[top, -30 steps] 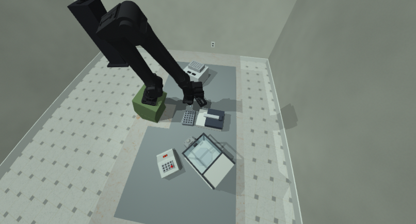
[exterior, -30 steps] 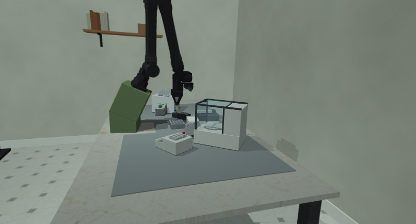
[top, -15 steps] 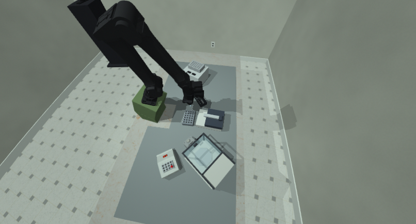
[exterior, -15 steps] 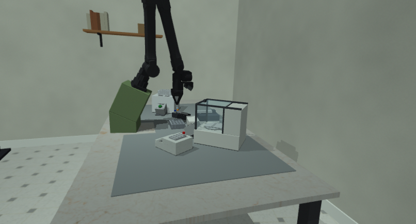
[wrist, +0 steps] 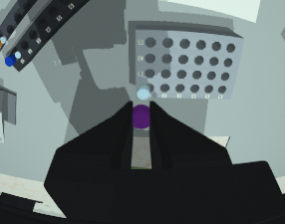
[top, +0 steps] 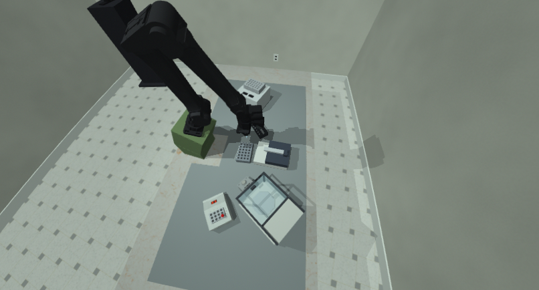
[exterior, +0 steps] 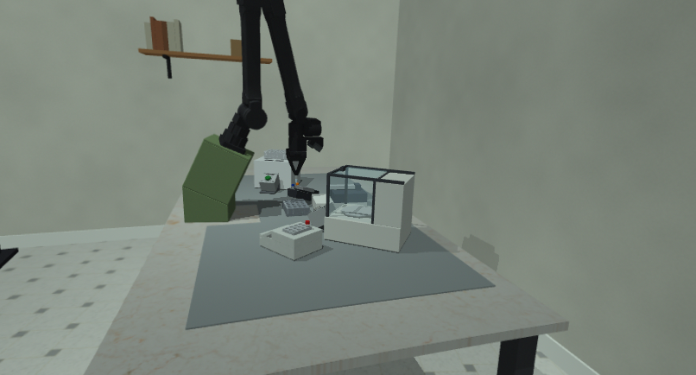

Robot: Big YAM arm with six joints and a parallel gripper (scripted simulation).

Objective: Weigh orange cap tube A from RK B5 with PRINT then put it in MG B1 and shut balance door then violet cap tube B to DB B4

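Now: hand 90 mm past the red-capped tube, 420 mm to the left of it and 80 mm above it. The rest, counted from my hand: magnet block MG 70 mm ahead, 120 mm to the left, 120 mm below; then tube B 20 mm below; then tube rack RK 20 mm behind, 60 mm to the right, 120 mm below.
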